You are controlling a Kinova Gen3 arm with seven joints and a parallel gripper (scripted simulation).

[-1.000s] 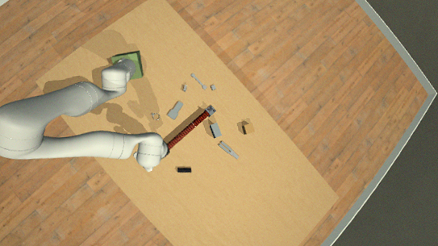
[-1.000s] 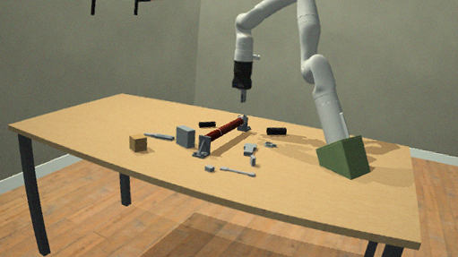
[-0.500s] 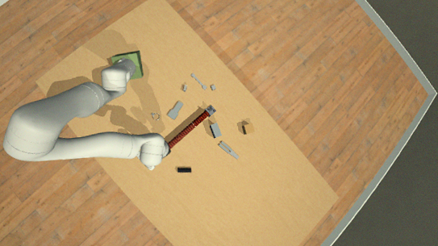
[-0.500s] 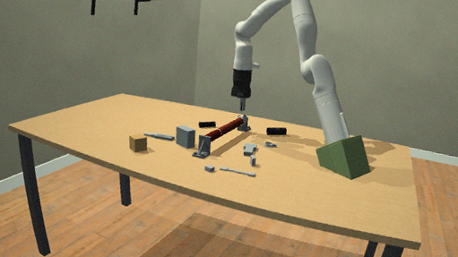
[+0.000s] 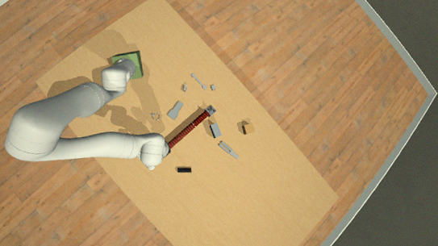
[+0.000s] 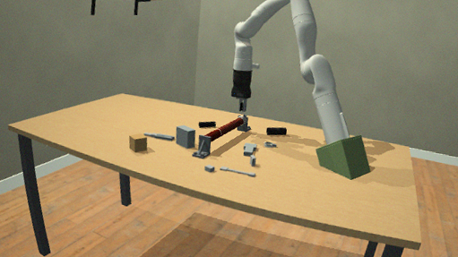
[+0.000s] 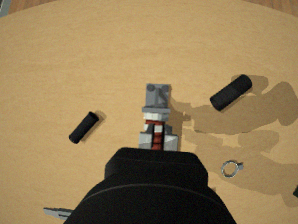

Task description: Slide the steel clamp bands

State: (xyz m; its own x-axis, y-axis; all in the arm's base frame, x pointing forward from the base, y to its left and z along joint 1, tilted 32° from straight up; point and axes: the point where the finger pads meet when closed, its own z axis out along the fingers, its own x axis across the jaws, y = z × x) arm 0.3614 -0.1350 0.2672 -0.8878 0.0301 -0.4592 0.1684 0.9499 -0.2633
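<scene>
Now: hand 15 cm short of the grey block, 26 cm to the right of it and 8 cm above it. The rest, counted from my hand: wrench 10 cm behind, 43 cm to the left, 11 cm below; then wooden cube 29 cm ahead, 39 cm to the left, 9 cm below.
</scene>
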